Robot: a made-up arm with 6 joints. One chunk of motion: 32 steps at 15 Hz.
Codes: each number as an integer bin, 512 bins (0 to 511) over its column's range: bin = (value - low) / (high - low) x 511, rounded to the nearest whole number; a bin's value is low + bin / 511 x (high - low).
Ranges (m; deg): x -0.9..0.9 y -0.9..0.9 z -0.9..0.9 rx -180..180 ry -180..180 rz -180..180
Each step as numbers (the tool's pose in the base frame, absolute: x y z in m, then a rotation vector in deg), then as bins.
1 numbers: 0.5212 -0.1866 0.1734 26.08 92.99 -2.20
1 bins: 403 203 305 293 387 252
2 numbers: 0.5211 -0.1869 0.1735 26.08 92.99 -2.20
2 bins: 403 202 305 293 387 252
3 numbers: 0.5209 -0.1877 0.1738 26.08 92.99 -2.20
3 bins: 403 202 305 293 387 252
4 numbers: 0.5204 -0.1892 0.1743 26.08 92.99 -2.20
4 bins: 403 202 305 293 387 252
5 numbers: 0.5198 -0.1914 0.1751 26.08 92.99 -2.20
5 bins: 403 201 305 293 387 252
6 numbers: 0.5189 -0.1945 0.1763 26.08 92.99 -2.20
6 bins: 403 200 306 293 387 252
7 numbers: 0.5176 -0.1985 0.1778 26.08 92.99 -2.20
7 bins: 402 199 306 293 387 252
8 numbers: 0.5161 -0.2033 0.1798 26.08 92.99 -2.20
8 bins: 402 198 307 293 387 252
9 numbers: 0.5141 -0.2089 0.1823 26.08 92.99 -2.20
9 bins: 401 196 307 293 387 252
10 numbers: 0.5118 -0.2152 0.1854 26.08 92.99 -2.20
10 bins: 401 194 308 293 387 252
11 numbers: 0.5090 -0.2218 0.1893 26.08 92.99 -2.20
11 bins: 400 193 309 293 387 252
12 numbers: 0.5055 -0.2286 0.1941 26.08 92.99 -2.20
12 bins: 399 191 311 293 387 252
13 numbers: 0.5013 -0.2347 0.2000 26.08 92.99 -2.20
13 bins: 398 189 312 293 387 252
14 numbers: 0.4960 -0.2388 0.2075 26.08 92.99 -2.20
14 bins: 396 188 314 293 387 252
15 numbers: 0.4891 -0.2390 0.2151 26.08 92.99 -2.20
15 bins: 394 188 317 293 387 252
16 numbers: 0.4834 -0.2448 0.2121 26.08 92.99 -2.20
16 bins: 393 186 316 293 387 252
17 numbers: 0.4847 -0.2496 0.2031 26.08 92.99 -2.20
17 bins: 393 185 313 293 387 252
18 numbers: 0.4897 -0.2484 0.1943 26.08 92.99 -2.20
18 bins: 395 185 311 293 387 252
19 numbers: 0.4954 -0.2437 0.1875 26.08 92.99 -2.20
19 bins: 396 186 309 293 387 252
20 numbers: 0.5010 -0.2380 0.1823 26.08 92.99 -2.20
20 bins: 398 188 307 293 387 252
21 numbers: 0.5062 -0.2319 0.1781 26.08 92.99 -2.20
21 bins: 399 190 306 293 387 252
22 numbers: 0.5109 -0.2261 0.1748 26.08 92.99 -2.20
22 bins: 401 191 305 293 387 252
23 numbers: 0.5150 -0.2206 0.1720 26.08 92.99 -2.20
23 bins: 402 193 304 293 387 252
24 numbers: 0.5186 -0.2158 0.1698 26.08 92.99 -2.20
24 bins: 403 194 304 293 387 252
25 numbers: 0.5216 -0.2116 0.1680 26.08 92.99 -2.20
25 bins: 404 195 303 293 387 252
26 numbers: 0.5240 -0.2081 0.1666 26.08 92.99 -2.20
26 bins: 404 196 303 293 387 252
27 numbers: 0.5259 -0.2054 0.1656 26.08 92.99 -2.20
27 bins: 405 197 303 293 387 252
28 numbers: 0.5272 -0.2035 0.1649 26.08 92.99 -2.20
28 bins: 405 198 302 293 387 252
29 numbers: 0.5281 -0.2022 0.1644 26.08 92.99 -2.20
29 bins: 405 198 302 293 387 252
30 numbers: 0.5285 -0.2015 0.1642 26.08 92.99 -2.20
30 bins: 406 198 302 293 387 252
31 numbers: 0.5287 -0.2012 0.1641 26.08 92.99 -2.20
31 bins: 406 198 302 293 387 252
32 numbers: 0.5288 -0.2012 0.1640 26.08 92.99 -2.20
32 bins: 406 198 302 293 387 252
